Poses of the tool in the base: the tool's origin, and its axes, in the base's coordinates. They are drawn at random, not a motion.
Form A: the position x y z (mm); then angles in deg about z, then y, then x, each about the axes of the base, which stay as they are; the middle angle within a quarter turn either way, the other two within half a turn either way.
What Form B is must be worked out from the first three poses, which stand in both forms.
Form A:
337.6 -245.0 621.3 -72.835 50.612 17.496
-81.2 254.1 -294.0 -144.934 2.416 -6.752
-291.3 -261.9 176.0 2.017 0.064 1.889
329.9 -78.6 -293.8 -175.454 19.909 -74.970
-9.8 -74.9 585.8 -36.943 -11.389 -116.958
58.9 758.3 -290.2 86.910 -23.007 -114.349
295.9 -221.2 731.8 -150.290 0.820 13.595
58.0 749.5 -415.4 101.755 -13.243 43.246
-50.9 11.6 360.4 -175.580 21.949 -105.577
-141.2 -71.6 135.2 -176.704 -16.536 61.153
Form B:
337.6 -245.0 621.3 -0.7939 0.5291 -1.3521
-81.2 254.1 -294.0 0.0726 -0.1020 -2.5358
-291.3 -261.9 176.0 0.0330 0.0000 0.0352
329.9 -78.6 -293.8 1.3210 -0.1653 2.8248
-9.8 -74.9 585.8 -2.0964 -0.4827 0.4853
58.9 758.3 -290.2 2.8551 1.1640 -1.4451
295.9 -221.2 731.8 -0.2138 0.1046 -2.6326
58.0 749.5 -415.4 -0.4038 -0.6903 1.8309
-50.9 11.6 360.4 1.8226 0.0258 2.7520
-141.2 -71.6 135.2 -1.0805 0.1886 2.9145

